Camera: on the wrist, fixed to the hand. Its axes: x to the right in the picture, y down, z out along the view.
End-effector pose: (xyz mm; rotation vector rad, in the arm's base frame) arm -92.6 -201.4 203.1 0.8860 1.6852 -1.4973
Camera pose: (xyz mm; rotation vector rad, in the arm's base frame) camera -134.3 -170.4 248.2 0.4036 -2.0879 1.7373
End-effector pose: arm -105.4 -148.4 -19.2 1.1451 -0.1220 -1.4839
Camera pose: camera -121.7 -100.0 -65.3 1.3996 1.1273 -2.5656
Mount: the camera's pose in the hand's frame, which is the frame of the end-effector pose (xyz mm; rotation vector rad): -15.8 -55.7 -37.2 -0.0239 0.2087 -1.5023
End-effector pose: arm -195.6 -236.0 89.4 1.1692 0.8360 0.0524
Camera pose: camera -250.0 -237.4 47.2 0.2802 1.7022 -1.0501
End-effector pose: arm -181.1 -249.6 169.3 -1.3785 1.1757 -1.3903
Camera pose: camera -214.4 -219.9 221.7 1.9503 -0.0329 2.1325
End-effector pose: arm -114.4 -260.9 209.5 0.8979 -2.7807 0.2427
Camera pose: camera -63.4 -288.6 246.6 2.3580 -1.2918 0.0197
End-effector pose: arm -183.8 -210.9 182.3 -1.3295 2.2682 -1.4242
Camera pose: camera -161.0 -183.6 241.2 2.0590 -0.6735 1.1167
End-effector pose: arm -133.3 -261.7 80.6 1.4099 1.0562 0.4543
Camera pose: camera -188.9 -262.8 40.0 0.2530 1.9115 -0.5041
